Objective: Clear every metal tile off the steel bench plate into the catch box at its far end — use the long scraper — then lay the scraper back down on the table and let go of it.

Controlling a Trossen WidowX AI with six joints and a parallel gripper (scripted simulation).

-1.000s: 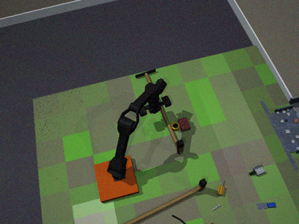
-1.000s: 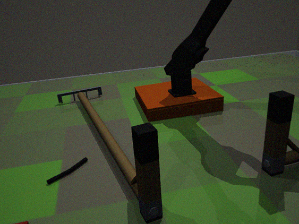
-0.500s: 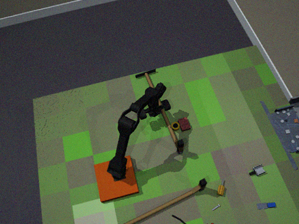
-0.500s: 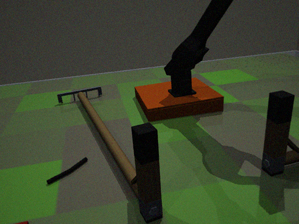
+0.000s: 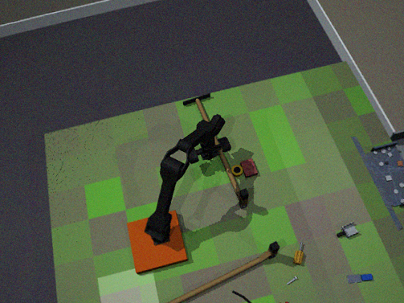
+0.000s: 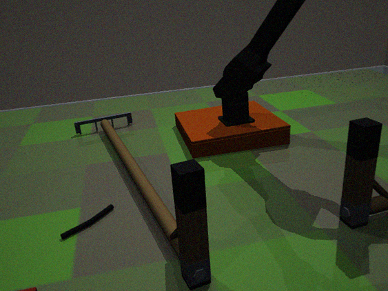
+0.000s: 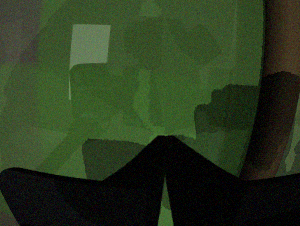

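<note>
My gripper tip is now 50 mm below the long scraper, 50 mm short of it and 30 mm to the right of it. Round my gripper tip: yellow ring 100 mm ahead, 90 mm to the right; black strip 600 mm to the right, 40 mm behind, 10 mm below; red block 150 mm ahead, 100 mm to the right.
</note>
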